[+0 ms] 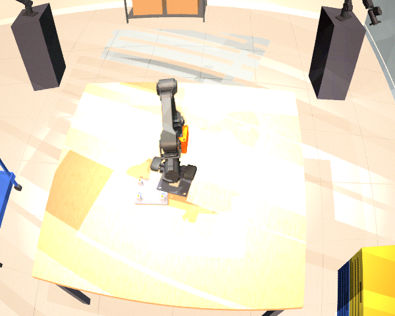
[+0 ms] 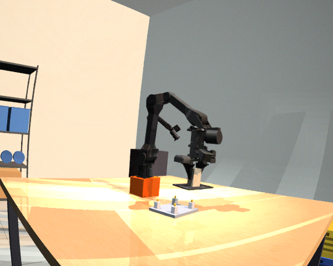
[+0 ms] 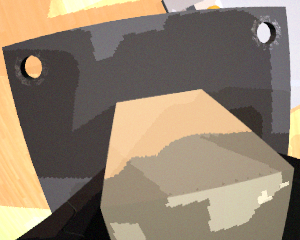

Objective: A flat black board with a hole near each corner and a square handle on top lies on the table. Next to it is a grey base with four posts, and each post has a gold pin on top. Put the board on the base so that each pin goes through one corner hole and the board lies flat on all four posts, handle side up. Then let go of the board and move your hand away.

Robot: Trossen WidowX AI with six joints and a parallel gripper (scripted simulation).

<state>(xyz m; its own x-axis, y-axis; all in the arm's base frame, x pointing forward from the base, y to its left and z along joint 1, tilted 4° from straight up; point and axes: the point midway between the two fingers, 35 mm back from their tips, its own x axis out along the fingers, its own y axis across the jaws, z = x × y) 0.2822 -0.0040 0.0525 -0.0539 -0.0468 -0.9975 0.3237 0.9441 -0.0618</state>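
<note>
Right now my gripper tip is 120 mm to the left of the grey base, 120 mm above it and 10 mm past it. The rest, counted from my gripper tip: black board 10 mm below.
</note>
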